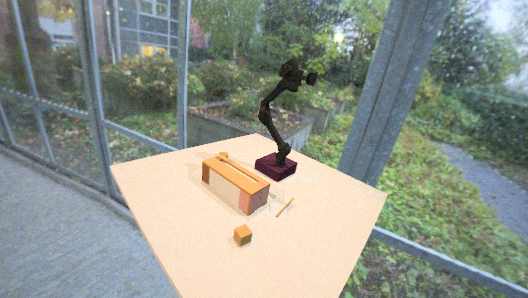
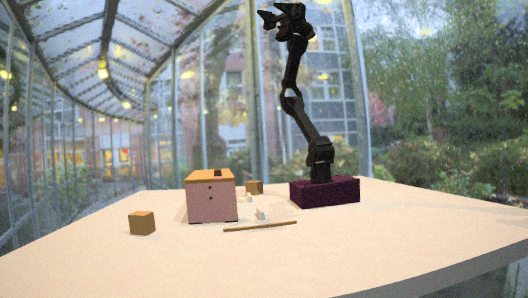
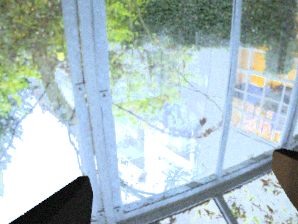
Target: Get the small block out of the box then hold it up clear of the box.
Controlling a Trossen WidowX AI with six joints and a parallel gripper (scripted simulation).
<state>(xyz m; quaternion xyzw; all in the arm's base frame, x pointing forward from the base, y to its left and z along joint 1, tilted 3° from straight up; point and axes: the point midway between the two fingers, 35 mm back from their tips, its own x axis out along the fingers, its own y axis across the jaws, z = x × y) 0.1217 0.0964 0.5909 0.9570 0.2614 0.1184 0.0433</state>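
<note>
Now: the box 160 mm ahead of my gripper tip, 160 mm to the right of it and 600 mm below it. Also, from my gripper tip: thin wooden stick: 70 mm ahead, 130 mm to the left, 660 mm below; then blue block: 170 mm ahead, 130 mm to the right, 580 mm below.
</note>
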